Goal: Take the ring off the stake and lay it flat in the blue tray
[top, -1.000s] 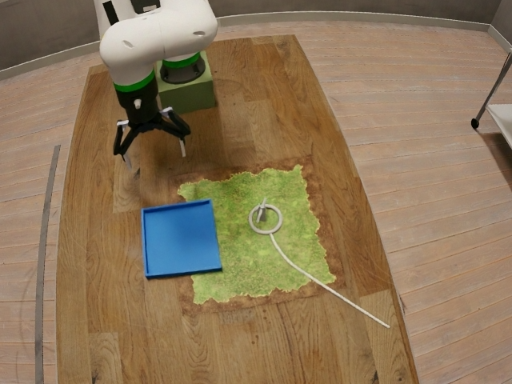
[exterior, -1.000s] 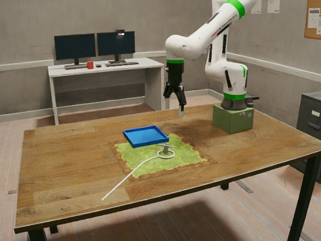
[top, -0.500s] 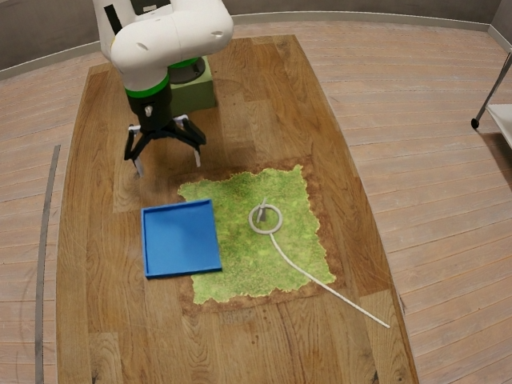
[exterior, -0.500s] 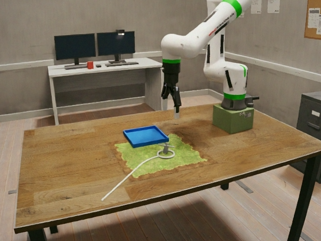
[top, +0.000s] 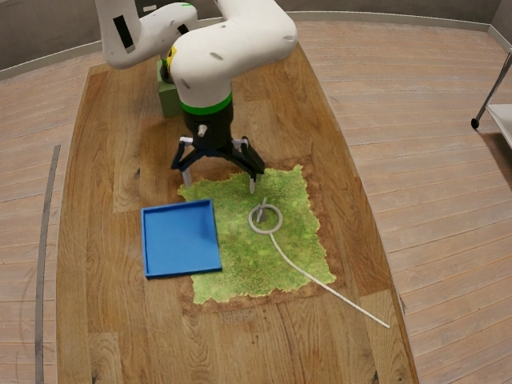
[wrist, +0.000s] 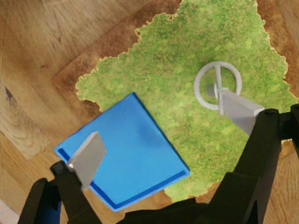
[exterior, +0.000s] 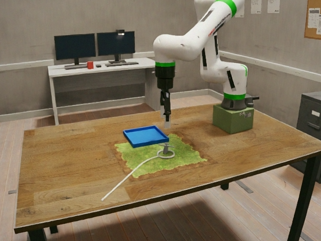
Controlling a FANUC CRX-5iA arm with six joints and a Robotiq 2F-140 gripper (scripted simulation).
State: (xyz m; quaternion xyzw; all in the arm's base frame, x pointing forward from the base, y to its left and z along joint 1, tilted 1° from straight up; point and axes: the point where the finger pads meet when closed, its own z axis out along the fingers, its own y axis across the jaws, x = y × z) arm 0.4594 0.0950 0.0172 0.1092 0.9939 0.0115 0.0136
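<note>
Now: hand 30 mm short of the grey stake, 90 mm to the right of it and 100 mm above it. Round my hand: blue tray 70 mm ahead, 120 mm to the right, 120 mm below; then ring 30 mm ahead, 100 mm to the left, 130 mm below.
</note>
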